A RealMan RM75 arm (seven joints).
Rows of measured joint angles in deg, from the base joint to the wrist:
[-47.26, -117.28, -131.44, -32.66, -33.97, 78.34, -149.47]
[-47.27, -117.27, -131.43, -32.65, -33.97, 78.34, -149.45]
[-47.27, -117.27, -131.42, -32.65, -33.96, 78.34, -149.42]
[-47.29, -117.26, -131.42, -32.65, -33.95, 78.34, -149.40]
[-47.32, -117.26, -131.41, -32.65, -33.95, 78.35, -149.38]
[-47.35, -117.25, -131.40, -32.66, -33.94, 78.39, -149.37]
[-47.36, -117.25, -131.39, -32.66, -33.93, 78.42, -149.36]
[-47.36, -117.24, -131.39, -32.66, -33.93, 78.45, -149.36]
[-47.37, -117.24, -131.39, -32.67, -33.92, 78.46, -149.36]
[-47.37, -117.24, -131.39, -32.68, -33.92, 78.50, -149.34]
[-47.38, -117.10, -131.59, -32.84, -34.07, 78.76, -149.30]
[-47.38, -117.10, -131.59, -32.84, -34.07, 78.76, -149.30]
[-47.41, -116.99, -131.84, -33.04, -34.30, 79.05, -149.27]
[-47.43, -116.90, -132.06, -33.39, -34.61, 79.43, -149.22]
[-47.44, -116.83, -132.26, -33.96, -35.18, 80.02, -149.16]
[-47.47, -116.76, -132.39, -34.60, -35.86, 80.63, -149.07]
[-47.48, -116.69, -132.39, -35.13, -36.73, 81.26, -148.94]
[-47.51, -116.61, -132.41, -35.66, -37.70, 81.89, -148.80]
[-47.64, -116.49, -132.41, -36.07, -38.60, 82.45, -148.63]
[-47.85, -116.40, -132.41, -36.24, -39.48, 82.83, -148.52]
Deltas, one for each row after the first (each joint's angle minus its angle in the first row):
[-0.01, 0.01, 0.01, 0.01, 0.00, 0.00, 0.02]
[-0.01, 0.01, 0.02, 0.01, 0.01, 0.00, 0.05]
[-0.03, 0.02, 0.02, 0.01, 0.02, 0.00, 0.07]
[-0.06, 0.02, 0.03, 0.01, 0.02, 0.01, 0.09]
[-0.09, 0.03, 0.04, 0.00, 0.03, 0.05, 0.10]
[-0.10, 0.03, 0.05, 0.00, 0.04, 0.08, 0.11]
[-0.10, 0.04, 0.05, 0.00, 0.04, 0.11, 0.11]
[-0.11, 0.04, 0.05, -0.01, 0.05, 0.12, 0.11]
[-0.11, 0.04, 0.05, -0.02, 0.05, 0.16, 0.13]
[-0.12, 0.18, -0.15, -0.18, -0.10, 0.42, 0.17]
[-0.12, 0.18, -0.15, -0.18, -0.10, 0.42, 0.17]
[-0.15, 0.29, -0.40, -0.38, -0.33, 0.71, 0.20]
[-0.17, 0.38, -0.62, -0.73, -0.64, 1.09, 0.25]
[-0.18, 0.45, -0.82, -1.30, -1.21, 1.68, 0.31]
[-0.21, 0.52, -0.95, -1.94, -1.89, 2.29, 0.40]
[-0.22, 0.59, -0.95, -2.47, -2.76, 2.92, 0.53]
[-0.25, 0.67, -0.97, -3.00, -3.73, 3.55, 0.67]
[-0.38, 0.79, -0.97, -3.41, -4.63, 4.11, 0.84]
[-0.59, 0.88, -0.97, -3.58, -5.51, 4.49, 0.95]

